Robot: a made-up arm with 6 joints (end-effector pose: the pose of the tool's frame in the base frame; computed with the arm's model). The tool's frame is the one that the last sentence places. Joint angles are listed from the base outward.
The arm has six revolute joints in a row. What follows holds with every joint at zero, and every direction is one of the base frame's.
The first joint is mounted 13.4 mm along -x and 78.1 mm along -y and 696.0 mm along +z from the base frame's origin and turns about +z.
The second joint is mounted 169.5 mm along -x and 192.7 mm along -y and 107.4 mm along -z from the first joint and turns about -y.
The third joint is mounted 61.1 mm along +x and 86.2 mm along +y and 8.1 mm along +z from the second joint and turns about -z.
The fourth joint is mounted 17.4 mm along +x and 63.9 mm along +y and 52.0 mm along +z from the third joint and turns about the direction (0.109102, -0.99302, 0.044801).
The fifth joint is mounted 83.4 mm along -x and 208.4 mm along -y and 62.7 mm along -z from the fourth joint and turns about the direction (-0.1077, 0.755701, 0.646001).
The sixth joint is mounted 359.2 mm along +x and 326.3 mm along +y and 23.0 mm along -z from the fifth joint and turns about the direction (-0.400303, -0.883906, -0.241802).
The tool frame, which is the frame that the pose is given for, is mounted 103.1 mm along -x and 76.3 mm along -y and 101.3 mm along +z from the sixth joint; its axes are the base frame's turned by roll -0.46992, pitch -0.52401 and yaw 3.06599 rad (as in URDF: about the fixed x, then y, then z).
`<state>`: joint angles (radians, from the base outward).
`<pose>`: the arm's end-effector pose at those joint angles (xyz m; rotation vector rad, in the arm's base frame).
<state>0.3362 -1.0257 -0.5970 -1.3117 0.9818 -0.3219</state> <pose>-0.2554 -0.1819 0.7301 -2.5797 -1.0576 1.2265</pose>
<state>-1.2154 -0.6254 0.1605 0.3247 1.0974 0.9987</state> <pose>-0.0199 0.2246 0.4746 0.6031 -0.6374 2.0264</pose>
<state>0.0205 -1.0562 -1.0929 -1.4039 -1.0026 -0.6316</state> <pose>-0.0178 0.0290 0.2863 -2.8506 -0.4751 -1.1644</pose>
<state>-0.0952 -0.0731 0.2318 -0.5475 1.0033 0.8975</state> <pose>-0.2642 0.0727 0.5893 1.5018 -0.4424 2.6422</pose>
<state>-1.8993 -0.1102 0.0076 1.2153 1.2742 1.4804</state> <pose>0.0782 -0.0587 0.2921 -0.6437 0.9639 1.6590</pose>
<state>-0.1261 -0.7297 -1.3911 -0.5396 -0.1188 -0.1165</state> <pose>-0.1441 0.0521 0.5710 -1.8811 0.1168 -1.4387</pose>
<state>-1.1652 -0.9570 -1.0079 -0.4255 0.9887 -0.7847</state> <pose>-0.1720 0.2594 0.6080 -2.2916 0.5901 -0.1024</pose>
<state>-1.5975 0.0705 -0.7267 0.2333 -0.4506 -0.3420</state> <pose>-0.0011 -0.1076 0.8480 -0.2083 -0.8754 1.9688</pose>
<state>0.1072 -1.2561 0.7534 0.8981 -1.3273 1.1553</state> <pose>0.1264 -0.2423 0.6996 -1.8733 0.6659 1.4602</pose>
